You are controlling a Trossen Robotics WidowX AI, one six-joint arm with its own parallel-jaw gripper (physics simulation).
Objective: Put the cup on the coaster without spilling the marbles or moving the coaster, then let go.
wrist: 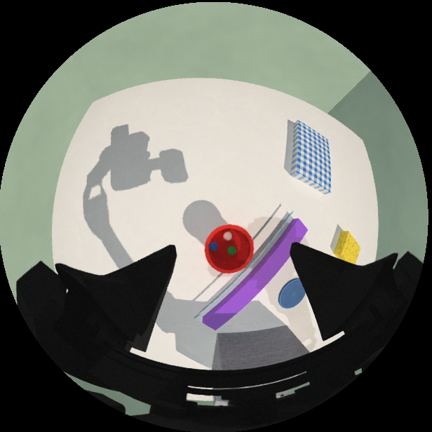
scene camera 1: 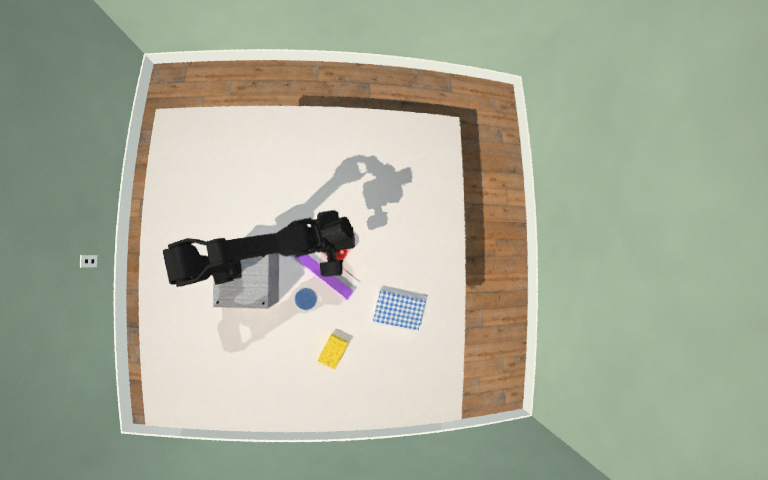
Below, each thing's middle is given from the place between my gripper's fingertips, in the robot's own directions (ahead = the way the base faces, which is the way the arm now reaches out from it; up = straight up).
I see the long purple bar (scene camera 1: 312,261) 8 cm behind my hand, 7 cm to the right of it and 15 cm below it.
